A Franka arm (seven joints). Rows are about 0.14 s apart.
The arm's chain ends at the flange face. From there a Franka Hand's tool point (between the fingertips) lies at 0.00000 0.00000 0.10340 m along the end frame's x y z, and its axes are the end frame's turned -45 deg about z.
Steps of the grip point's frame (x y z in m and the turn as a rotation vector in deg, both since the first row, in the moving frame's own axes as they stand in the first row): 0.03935 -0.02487 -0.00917 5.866 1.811 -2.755; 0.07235 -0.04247 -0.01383 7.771 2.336 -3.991; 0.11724 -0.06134 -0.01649 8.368 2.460 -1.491; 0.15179 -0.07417 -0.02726 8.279 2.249 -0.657; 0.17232 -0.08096 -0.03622 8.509 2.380 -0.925
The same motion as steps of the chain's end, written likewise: 0.01564 -0.03576 -0.00858 5.428 -2.867 -2.755; 0.02848 -0.06859 -0.01280 7.147 -3.843 -3.991; 0.04722 -0.11261 -0.01529 7.657 -4.178 -1.491; 0.06263 -0.14644 -0.02610 7.444 -4.264 -0.657; 0.07250 -0.16532 -0.03499 7.700 -4.334 -0.925
